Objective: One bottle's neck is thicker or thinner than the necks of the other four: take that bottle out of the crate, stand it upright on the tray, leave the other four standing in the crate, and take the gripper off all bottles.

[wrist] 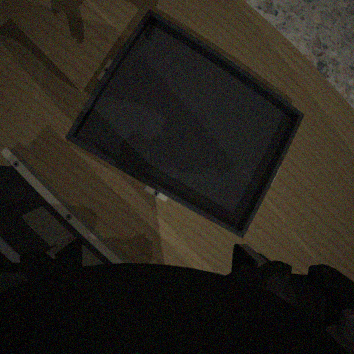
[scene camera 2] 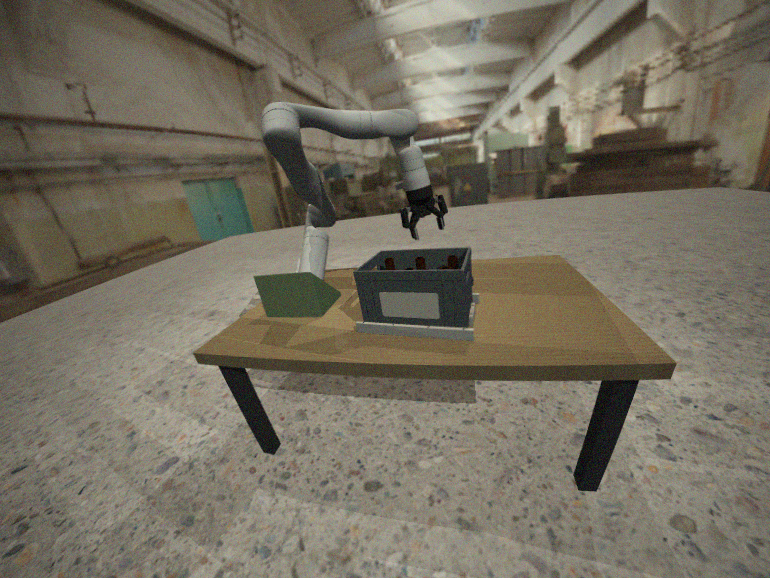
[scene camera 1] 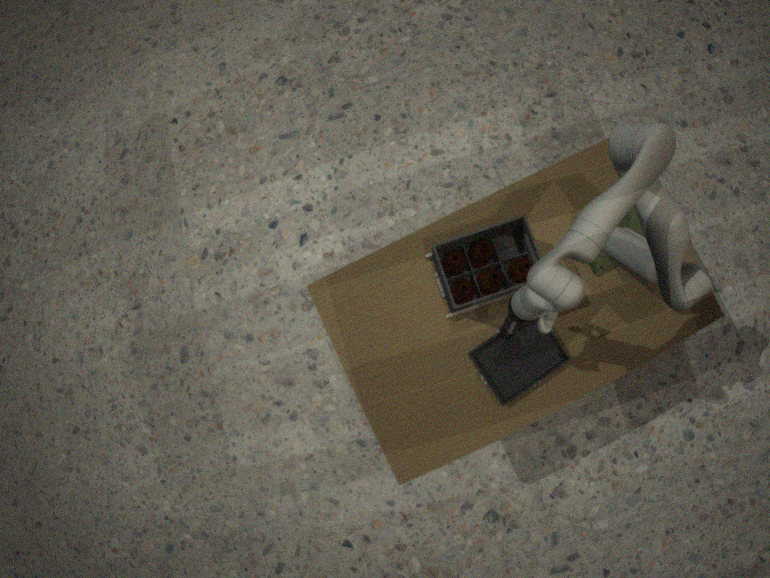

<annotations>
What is the gripper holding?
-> Nothing.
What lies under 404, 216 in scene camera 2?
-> The gripper.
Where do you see a dark flat tray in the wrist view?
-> At 192, 125
</annotations>
